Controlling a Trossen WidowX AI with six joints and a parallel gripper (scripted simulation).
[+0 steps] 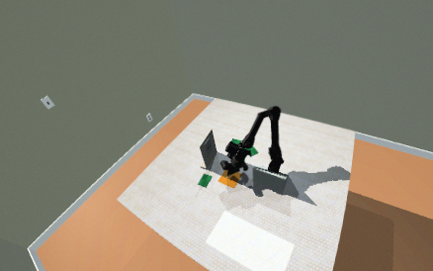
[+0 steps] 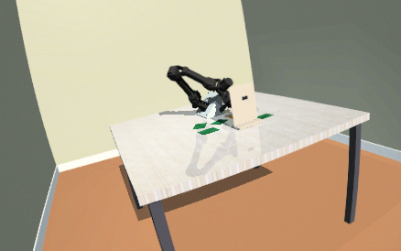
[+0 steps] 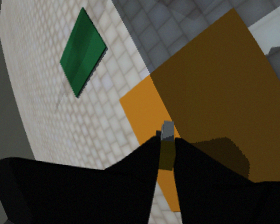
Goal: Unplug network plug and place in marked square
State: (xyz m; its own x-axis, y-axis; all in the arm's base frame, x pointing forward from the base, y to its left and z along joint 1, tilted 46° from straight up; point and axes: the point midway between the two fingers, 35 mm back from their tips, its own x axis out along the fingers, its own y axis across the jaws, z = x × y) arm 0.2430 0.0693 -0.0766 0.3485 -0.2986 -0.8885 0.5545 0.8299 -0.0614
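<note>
My gripper tip is now 3 cm above the orange marked square and 1 cm past it. Also, from my gripper tip: upright panel 19 cm ahead, 8 cm to the right, 7 cm above; plug right at my gripper tip.
</note>
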